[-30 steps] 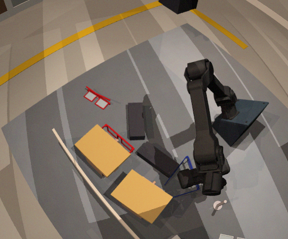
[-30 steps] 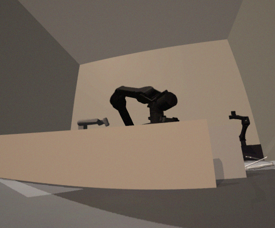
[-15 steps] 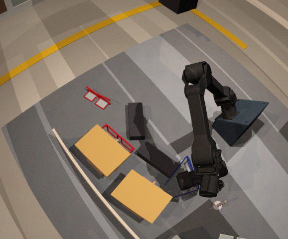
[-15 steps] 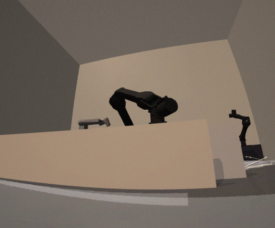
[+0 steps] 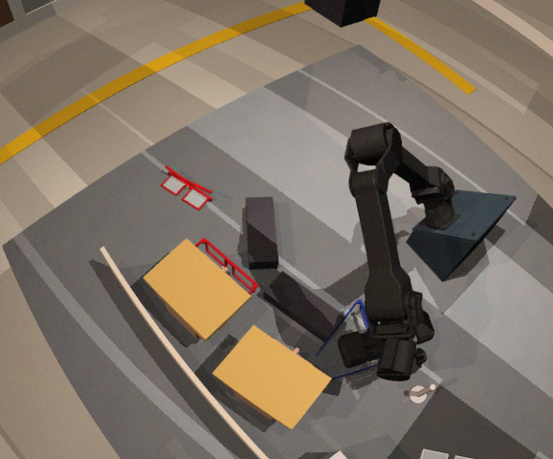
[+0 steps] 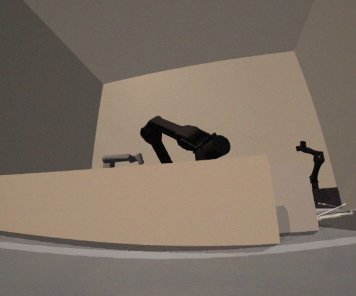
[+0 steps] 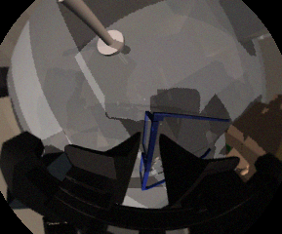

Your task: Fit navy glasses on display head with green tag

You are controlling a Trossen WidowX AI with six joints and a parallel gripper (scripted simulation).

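Now: the peg 10 mm behind my gripper tip and 140 mm to the left of it. The rest, counted from my gripper tip: cream board 330 mm ahead, 180 mm to the right, 30 mm above.
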